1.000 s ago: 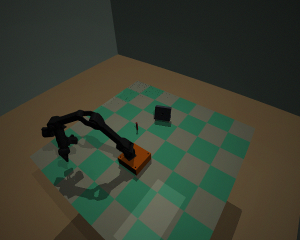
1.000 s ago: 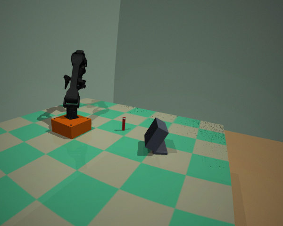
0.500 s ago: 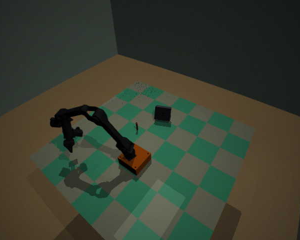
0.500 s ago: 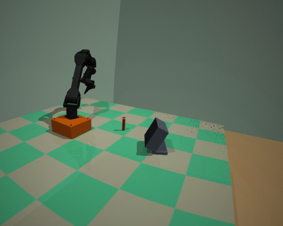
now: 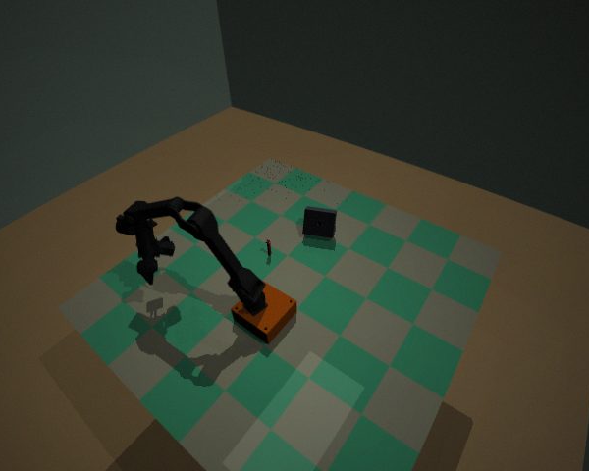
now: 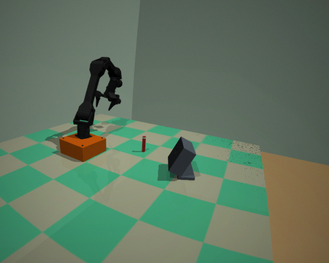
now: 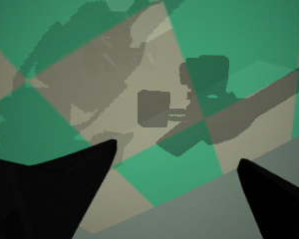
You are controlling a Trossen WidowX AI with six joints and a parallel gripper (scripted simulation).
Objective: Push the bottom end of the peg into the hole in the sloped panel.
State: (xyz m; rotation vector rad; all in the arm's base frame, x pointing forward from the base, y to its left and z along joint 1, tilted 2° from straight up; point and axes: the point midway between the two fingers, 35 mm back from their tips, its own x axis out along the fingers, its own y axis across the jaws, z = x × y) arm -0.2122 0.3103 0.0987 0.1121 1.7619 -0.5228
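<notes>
Right now the red peg is 45 cm ahead of my gripper tip, 10 cm to the right of it and 7 cm below it. Also, from my gripper tip: sloped panel (68 cm ahead, 17 cm to the right, 6 cm below); foot (70 cm ahead, 15 cm to the right, 13 cm below).
</notes>
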